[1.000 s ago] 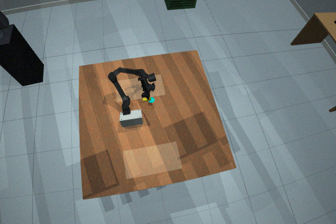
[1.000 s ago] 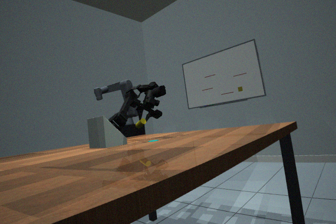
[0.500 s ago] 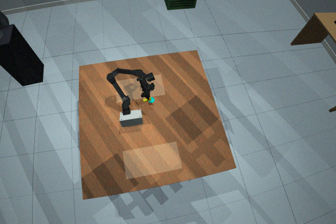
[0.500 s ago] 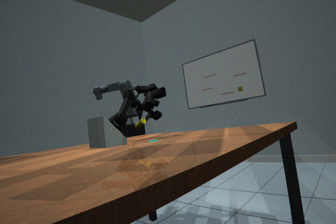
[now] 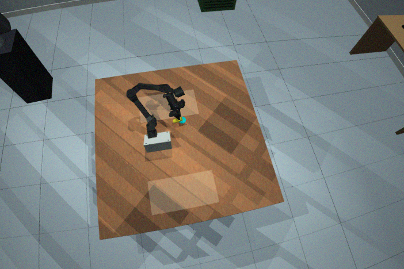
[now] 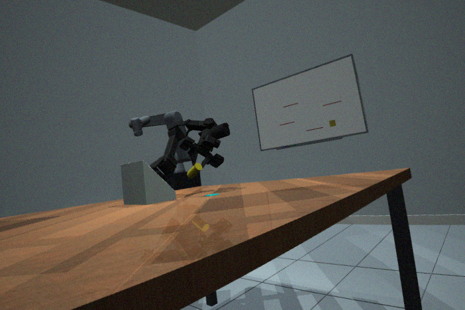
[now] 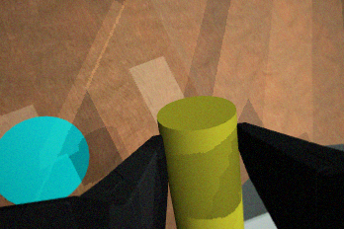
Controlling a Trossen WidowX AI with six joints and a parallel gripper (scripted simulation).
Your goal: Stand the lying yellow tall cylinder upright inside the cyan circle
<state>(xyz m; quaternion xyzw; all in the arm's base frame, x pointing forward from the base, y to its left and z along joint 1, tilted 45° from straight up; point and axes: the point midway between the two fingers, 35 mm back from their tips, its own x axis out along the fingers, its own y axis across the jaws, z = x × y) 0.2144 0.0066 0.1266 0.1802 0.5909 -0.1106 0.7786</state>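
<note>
The cyan circle is 20 mm ahead of my gripper tip, 40 mm to the left of it and 110 mm below it. The rest, counted from my gripper tip: yellow cylinder (20 mm behind, 10 mm below).
</note>
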